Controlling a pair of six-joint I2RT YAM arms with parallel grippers.
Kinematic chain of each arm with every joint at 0, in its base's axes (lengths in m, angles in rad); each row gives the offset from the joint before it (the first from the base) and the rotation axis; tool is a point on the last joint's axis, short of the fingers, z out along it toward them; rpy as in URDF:
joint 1: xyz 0 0 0.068 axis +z
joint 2: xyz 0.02 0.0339 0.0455 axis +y
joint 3: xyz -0.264 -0.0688 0 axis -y
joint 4: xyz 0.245 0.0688 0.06 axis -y
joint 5: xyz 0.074 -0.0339 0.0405 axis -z
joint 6: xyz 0.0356 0 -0.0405 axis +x
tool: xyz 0 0 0 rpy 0 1.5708 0
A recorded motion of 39 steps. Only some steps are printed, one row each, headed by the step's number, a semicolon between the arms.
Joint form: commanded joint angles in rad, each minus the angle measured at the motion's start. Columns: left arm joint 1, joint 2, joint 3, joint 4, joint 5, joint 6; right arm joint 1, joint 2, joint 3, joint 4, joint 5, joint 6.
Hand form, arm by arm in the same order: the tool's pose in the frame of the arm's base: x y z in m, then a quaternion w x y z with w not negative. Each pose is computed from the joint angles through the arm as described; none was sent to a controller.
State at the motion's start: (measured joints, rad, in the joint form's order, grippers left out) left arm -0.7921 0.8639 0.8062 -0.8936 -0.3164 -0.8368; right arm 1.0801 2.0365 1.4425 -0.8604 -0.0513 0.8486
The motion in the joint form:
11: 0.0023 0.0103 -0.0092 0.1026 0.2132 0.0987; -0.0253 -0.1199 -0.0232 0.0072 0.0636 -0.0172
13: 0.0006 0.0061 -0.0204 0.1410 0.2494 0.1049; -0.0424 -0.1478 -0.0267 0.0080 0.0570 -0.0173
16: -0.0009 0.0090 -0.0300 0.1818 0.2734 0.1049; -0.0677 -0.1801 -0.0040 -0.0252 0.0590 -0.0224
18: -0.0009 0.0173 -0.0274 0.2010 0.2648 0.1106; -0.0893 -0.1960 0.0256 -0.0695 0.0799 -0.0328
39: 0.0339 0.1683 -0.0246 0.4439 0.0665 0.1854; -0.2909 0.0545 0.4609 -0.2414 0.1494 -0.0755
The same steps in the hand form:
11: 0.1224 -0.1183 0.2734 0.28166 0.00649 0.93782 -0.20277; 0.1866 0.3280 0.1908 0.06950 -0.11012 0.98780 0.08538
13: 0.1228 -0.1209 0.2731 0.28109 0.01578 0.93283 -0.22487; 0.1905 0.3225 0.1998 0.07503 -0.10189 0.98723 0.09680
16: 0.1244 -0.1241 0.2726 0.28272 0.02035 0.92784 -0.24244; 0.1971 0.3150 0.2165 0.08383 -0.09163 0.98683 0.10364
18: 0.1266 -0.1260 0.2736 0.29062 0.02115 0.92521 -0.24307; 0.2033 0.3085 0.2290 0.09397 -0.08469 0.98728 0.09634
39: 0.1656 -0.1447 0.2676 0.39189 -0.00445 0.90122 -0.18496; 0.3078 0.3052 0.2507 0.13364 -0.00109 0.98895 0.06415

